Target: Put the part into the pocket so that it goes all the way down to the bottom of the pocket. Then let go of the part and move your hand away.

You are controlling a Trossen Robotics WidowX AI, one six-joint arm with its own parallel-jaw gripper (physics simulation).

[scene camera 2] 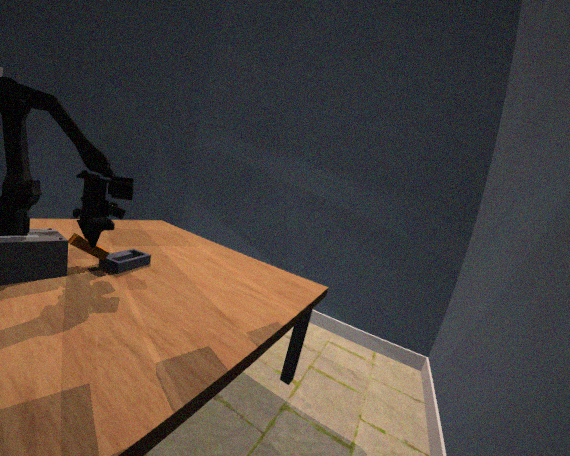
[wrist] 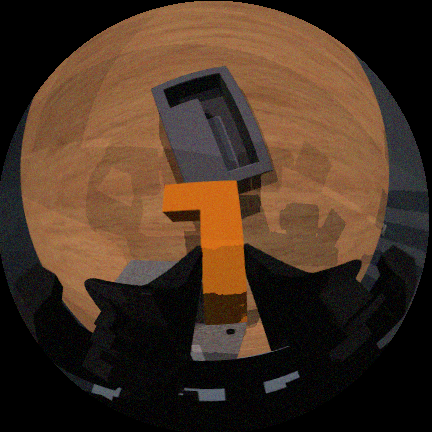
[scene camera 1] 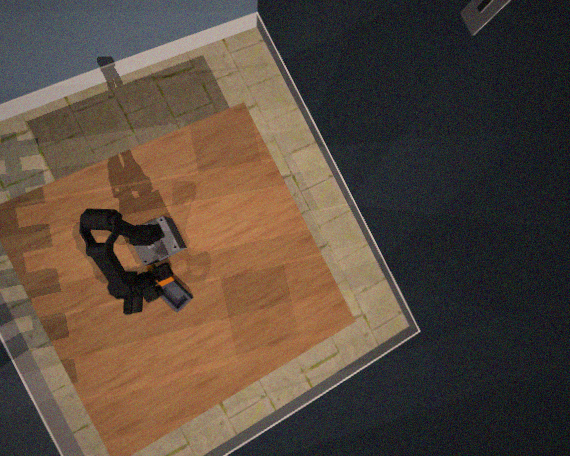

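Where they show: gripper, fingertip midpoint: (scene camera 2: 91, 245) (wrist: 221, 249) (scene camera 1: 157, 275); arm's base, origin of the base link: (scene camera 2: 10, 233) (scene camera 1: 154, 233).
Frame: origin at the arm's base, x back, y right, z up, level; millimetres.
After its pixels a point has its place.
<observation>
The orange L-shaped part (scene camera 1: 165, 281) {x -213, y 60, z -42 mm} (scene camera 2: 80, 243) {x -144, y 89, z -10 mm} (wrist: 220, 215) {x -201, y 72, z -31 mm} is between the fingers of my gripper (scene camera 2: 93, 244) {x -176, y 73, z -24 mm} (wrist: 221, 249) {x -176, y 73, z -24 mm}, which is shut on its long leg. In scene camera 2 the part is tilted, its far end lower and at the near end of the grey pocket block (scene camera 1: 169, 301) {x -306, y 93, z -71 mm} (scene camera 2: 131, 265) {x -288, y 113, z -89 mm} (wrist: 200, 162) {x -243, y 57, z -69 mm}. The part's short leg points left in the wrist view. The block lies on the table, its L-shaped pocket facing up, with the part outside the opening. Whether the part's low end touches the block cannot be told. The fingertips are hard to make out in scene camera 1.
The robot's grey base box (scene camera 1: 174, 239) {x -60, y -63, z -4 mm} (scene camera 2: 35, 259) {x -43, y 99, z -45 mm} (wrist: 218, 336) {x -83, y 71, z 2 mm} stands on the wooden table (scene camera 1: 240, 215) {x -66, y -369, z -104 mm} (scene camera 2: 200, 300) {x -365, y 397, z -105 mm} (wrist: 310, 100) {x -373, y 229, z -105 mm}, close behind the part and the block. The dark arm arches above the base. The table's edge shows in scene camera 2.
</observation>
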